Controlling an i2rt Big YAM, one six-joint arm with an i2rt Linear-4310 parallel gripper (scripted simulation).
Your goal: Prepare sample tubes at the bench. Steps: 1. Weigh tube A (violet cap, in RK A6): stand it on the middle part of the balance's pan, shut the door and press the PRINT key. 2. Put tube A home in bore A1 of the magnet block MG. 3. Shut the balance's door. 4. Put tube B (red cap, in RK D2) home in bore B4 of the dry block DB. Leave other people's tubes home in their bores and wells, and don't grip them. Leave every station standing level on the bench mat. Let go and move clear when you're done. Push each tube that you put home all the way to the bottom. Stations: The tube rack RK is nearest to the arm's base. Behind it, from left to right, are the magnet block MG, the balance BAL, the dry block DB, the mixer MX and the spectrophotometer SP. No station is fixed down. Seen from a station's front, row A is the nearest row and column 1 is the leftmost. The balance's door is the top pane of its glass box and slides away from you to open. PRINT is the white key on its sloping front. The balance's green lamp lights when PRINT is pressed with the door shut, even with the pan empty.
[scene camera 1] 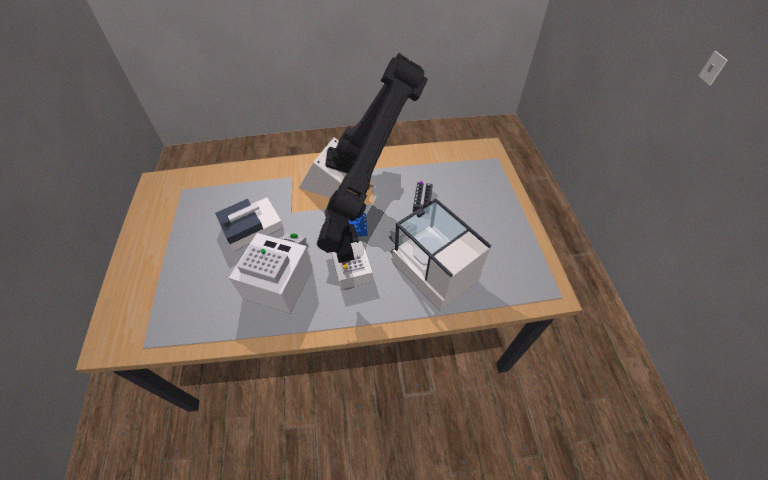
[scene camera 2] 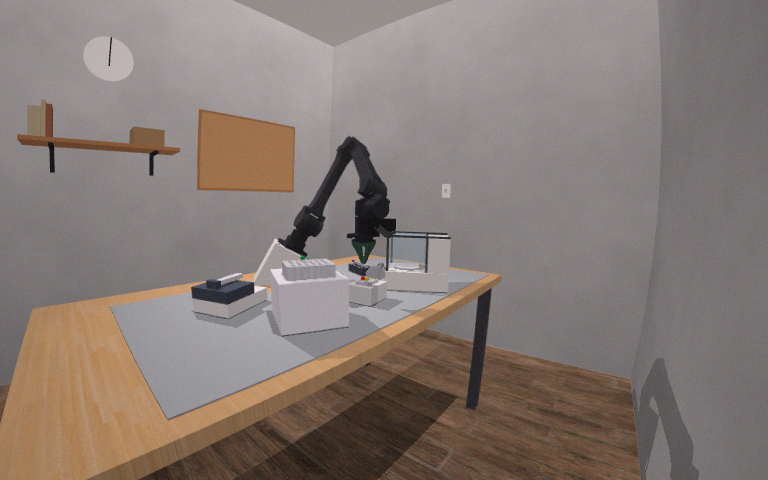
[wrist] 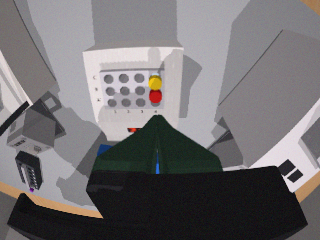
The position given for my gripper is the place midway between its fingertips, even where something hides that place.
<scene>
In view: my gripper (wrist: 157,121), a dry block (scene camera 1: 358,272), a balance (scene camera 1: 418,238) and a magnet block (wrist: 30,171).
The dry block also shows in the wrist view (wrist: 120,118).
</scene>
